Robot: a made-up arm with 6 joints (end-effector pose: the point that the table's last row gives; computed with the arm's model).
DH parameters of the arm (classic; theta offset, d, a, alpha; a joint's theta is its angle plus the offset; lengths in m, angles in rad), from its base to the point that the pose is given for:
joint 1: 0 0.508 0 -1.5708
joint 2: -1.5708 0 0.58 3.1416
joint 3: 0 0 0 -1.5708
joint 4: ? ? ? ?
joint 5: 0 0.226 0 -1.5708
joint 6: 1.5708 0 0 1.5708
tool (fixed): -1.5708 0 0 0
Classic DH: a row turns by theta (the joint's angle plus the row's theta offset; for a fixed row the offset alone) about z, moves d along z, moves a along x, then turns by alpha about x.
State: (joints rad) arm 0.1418 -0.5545 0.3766 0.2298 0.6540 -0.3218
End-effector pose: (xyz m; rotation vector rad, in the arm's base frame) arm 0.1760 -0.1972 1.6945 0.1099 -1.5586 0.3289
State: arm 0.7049 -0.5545 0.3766 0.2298 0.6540 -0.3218
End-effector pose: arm 0.2541 -0.0727 1.6945 0.5534 -1.5070 0.7688
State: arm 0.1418 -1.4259 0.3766 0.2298 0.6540 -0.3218
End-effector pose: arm -0.7744 -0.3328 1.3839 0.0643 -2.4343 0.2935
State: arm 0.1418 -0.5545 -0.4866 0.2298 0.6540 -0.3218
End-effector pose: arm 0.5412 -0.1450 1.1085 0.1325 -0.6916 0.3177
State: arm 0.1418 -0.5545 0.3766 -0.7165 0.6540 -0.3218
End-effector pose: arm 0.3278 -0.1254 1.5752 1.1521 -1.4421 0.4587
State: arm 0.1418 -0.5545 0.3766 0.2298 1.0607 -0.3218
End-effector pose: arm 0.1760 -0.1972 1.6945 0.0758 -1.9528 0.4269
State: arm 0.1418 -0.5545 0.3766 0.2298 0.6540 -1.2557
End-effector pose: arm 0.1760 -0.1972 1.6945 0.8300 -1.2927 1.0345
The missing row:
joint 4: 0 -0.826 0 1.5708
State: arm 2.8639 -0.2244 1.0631 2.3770 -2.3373 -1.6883
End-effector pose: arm 0.0018 -0.1701 1.9103 1.3120 0.6785 -0.1187
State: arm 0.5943 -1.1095 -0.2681 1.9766 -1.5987 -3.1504
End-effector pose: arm -0.1525 0.0046 1.5204 1.8820 -1.5706 -0.2818
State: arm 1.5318 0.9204 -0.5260 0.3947 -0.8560 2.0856
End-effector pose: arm 0.2338 0.6417 0.0504 1.4227 0.0360 -1.4467
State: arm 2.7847 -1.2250 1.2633 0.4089 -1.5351 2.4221
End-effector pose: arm 1.2495 -0.2446 1.1353 -0.3619 -1.8232 0.6997
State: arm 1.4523 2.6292 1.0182 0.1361 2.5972 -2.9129
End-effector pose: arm 0.2557 0.2533 -0.8241 -1.7626 -1.5807 -1.0787
